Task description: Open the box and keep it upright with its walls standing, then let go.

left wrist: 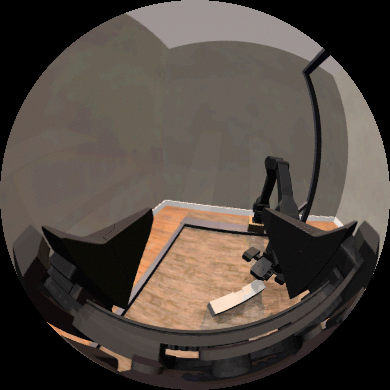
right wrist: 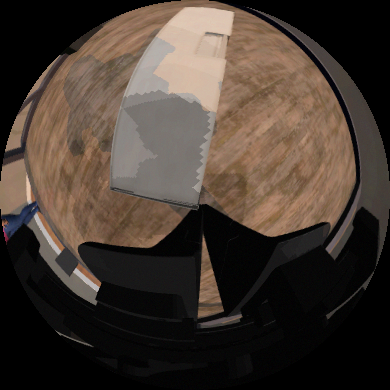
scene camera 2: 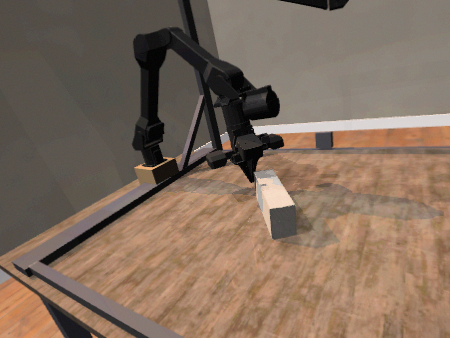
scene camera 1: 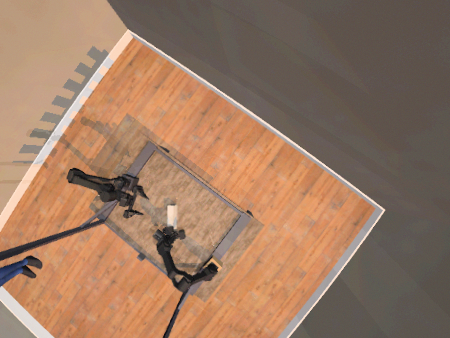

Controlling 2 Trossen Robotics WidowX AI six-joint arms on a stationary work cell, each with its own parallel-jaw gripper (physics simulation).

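Places are measured from the left arm's base along level axes (x right, y ahead, z up), in metres.
Pixels of known places: left gripper, fingertip midpoint: [left wrist: 209,213] [scene camera 1: 146,207]; right gripper, fingertip midpoint: [left wrist: 257,278] [right wrist: 200,209] [scene camera 2: 252,182] [scene camera 1: 175,232]; left arm's base at its link origin: [scene camera 1: 126,182]; right arm's base at its link origin: [left wrist: 256,220] [scene camera 2: 154,163] [scene camera 1: 212,267].
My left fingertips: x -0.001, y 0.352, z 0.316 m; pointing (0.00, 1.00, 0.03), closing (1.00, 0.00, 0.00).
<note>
Ahead of a thing's pixels: the offset from my left fingertips to its top centre. "*": to the spot under its first point. Level surfaces: height alone.
A long, narrow white box @(dx +0.126, dy +0.066, dz -0.327 m) [scene camera 1: 172,214] [scene camera 2: 276,197] [left wrist: 235,299] [right wrist: 165,120] lies on the wooden table. Its visible faces look closed, and a small rectangular notch shows near its far end in the right wrist view. My right gripper [scene camera 1: 171,232] [scene camera 2: 252,180] [right wrist: 200,209] is shut with nothing between its fingers. Its tips are close to the box's near end; whether they touch it is hard to tell. My left gripper [scene camera 1: 145,205] [left wrist: 209,213] is wide open and empty, off to the left of the box in scene camera 1. The box's underside is hidden.
The wooden table @(dz -0.395 m) [scene camera 1: 195,185] [scene camera 2: 150,260] has a dark frame rail @(* dx +0.088, dy +0.539, dz -0.375 m) [scene camera 1: 232,235] [scene camera 2: 90,225] along its edges. A tan block @(dx +0.346, dy +0.482, dz -0.324 m) [scene camera 1: 215,262] [scene camera 2: 146,175] is at my right arm's base. Dark posts rise by the table. A person's blue-clad legs [scene camera 1: 14,271] show at the left in scene camera 1.
</note>
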